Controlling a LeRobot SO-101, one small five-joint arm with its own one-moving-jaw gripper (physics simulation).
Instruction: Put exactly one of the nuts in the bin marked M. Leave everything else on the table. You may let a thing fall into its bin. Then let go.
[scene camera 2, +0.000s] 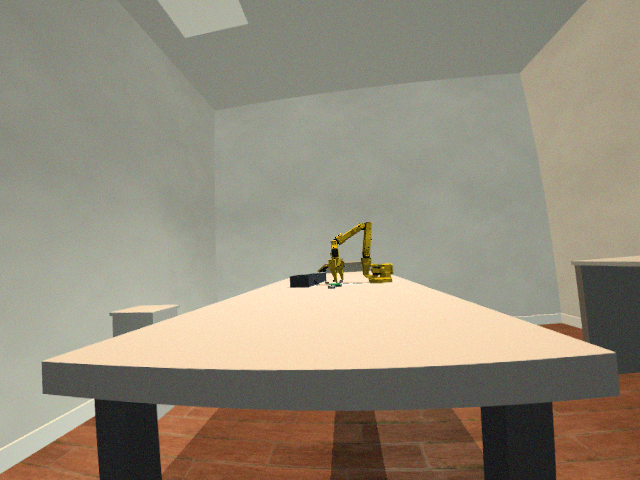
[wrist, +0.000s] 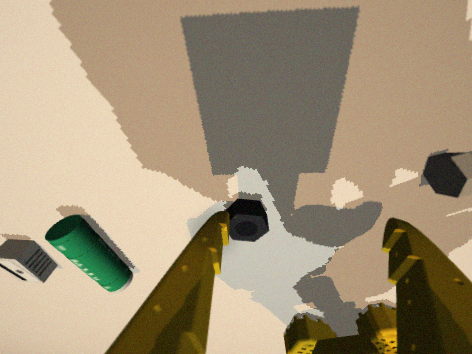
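Seen in the pictures: hand, its tool point: (scene camera 2: 336, 281) (wrist: 228, 223); arm's base, origin of its link: (scene camera 2: 375, 282) (wrist: 341, 320).
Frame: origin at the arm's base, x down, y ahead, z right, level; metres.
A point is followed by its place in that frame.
Observation:
A black hexagonal nut (wrist: 248, 220) @[x -0.008, y 0.155, z -0.011 m] lies on the table in the wrist view, at the tip of the left, fixed jaw and partly overlapped by it. My gripper (wrist: 307, 224) (scene camera 2: 337, 281) is open, with a wide gap between its jaws. The nut shows inside that gap, close to the left jaw and well away from the right, moving jaw; neither side is gripped. In the scene view the jaws point down, low over the table, right of a dark bin (scene camera 2: 300, 281) @[x -0.024, y 0.304, z -0.049 m]. No M can be read on it. The nut cannot be made out in the scene view.
A green battery (wrist: 92, 254) @[x -0.011, y 0.168, z -0.084 m] (scene camera 2: 336, 284) @[x -0.010, y 0.157, z -0.100 m] lies left of the jaws in the wrist view. A grey slotted block (wrist: 29, 259) @[x -0.007, y 0.176, z -0.129 m] lies left of it. A dark hexagonal bolt head (wrist: 446, 174) @[x -0.008, y 0.146, z 0.053 m] shows at the right edge, beyond the right jaw. The arm's base (scene camera 2: 381, 272) @[x -0.039, y -0.024, z -0.021 m] stands right of the gripper.

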